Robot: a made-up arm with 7 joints.
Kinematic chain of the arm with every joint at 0, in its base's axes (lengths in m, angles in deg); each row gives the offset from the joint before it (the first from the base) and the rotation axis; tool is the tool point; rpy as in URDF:
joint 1: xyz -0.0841 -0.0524 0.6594 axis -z
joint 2: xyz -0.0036 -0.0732 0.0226 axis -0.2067 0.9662 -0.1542
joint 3: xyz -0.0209 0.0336 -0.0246 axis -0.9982 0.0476 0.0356
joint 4: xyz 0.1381 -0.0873 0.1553 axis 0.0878 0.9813 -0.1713
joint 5: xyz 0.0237 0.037 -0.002 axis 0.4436 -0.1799 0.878
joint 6: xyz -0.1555 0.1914 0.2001 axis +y
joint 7: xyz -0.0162 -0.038 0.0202 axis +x
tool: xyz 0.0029 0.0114 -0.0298 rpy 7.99 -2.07 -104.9
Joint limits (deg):
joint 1: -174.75..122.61
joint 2: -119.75..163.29
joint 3: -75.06..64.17
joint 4: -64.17..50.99
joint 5: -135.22..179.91
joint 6: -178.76..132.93
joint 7: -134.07..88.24
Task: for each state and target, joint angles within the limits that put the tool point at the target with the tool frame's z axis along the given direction. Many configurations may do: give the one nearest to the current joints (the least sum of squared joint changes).
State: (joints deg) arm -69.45 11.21 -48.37 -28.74 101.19 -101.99 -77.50
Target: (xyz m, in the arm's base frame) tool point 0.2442 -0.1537 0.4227 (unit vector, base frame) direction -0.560 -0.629 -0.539
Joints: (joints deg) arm -70.45 8.94 -72.77 -24.23 106.82 -85.78 -63.92
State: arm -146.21 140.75 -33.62 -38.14 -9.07 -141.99 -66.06
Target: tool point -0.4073 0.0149 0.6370 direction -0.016 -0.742 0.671
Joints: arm -174.75 103.02 -7.10 3.34 17.09 -101.66 -31.02
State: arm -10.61 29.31 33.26 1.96 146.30 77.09 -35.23
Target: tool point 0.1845 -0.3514 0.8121 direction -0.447 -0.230 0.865
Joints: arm 1.02 4.58 26.32 23.52 157.31 98.66 -50.98
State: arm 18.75 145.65 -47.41 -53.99 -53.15 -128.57 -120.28
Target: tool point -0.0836 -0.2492 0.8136 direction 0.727 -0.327 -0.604
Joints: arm 44.39 126.00 -73.69 -38.62 8.39 -120.48 -92.21
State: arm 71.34 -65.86 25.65 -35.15 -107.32 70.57 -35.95
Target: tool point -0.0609 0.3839 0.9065 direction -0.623 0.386 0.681
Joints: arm 110.71 -114.17 2.41 -38.13 -126.78 82.54 -72.53
